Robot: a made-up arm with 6 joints. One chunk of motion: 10 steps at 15 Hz.
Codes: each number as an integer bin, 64 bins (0 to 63) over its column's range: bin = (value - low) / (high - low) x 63, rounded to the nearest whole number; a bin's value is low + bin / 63 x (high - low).
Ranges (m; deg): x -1.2..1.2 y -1.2..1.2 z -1.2..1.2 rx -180..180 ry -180..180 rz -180..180
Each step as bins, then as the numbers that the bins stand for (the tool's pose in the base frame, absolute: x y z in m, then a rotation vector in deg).
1 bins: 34 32 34 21 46 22
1 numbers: 0.0952 0.0190 0.0952 -60.00 82.86 -54.29
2 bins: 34 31 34 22 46 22
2 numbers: 0.0952 -0.0190 0.0952 -54.29 82.86 -54.29
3 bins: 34 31 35 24 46 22
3 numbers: 0.0952 -0.0190 0.1333 -42.86 82.86 -54.29
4 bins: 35 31 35 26 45 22
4 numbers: 0.1333 -0.0190 0.1333 -31.43 77.14 -54.29
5 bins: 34 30 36 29 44 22
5 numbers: 0.0952 -0.0571 0.1714 -14.29 71.43 -54.29
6 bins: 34 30 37 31 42 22
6 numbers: 0.0952 -0.0571 0.2095 -2.86 60.00 -54.29
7 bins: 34 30 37 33 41 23
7 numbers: 0.0952 -0.0571 0.2095 8.57 54.29 -48.57
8 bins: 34 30 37 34 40 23
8 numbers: 0.0952 -0.0571 0.2095 14.29 48.57 -48.57
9 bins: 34 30 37 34 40 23
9 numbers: 0.0952 -0.0571 0.2095 14.29 48.57 -48.57
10 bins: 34 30 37 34 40 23
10 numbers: 0.0952 -0.0571 0.2095 14.29 48.57 -48.57
